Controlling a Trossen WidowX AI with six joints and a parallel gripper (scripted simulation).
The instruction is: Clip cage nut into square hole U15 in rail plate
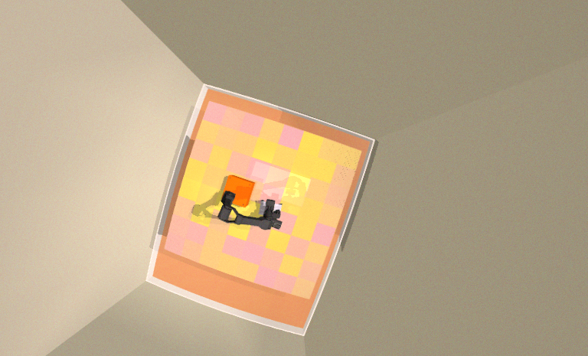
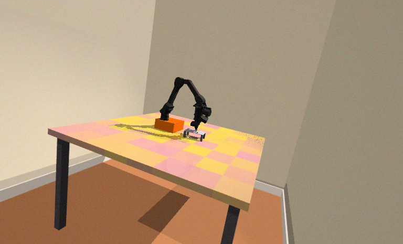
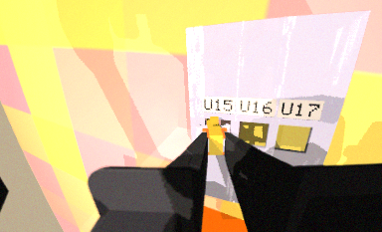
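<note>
The cage nut lies 10 mm below my gripper tip.
</note>
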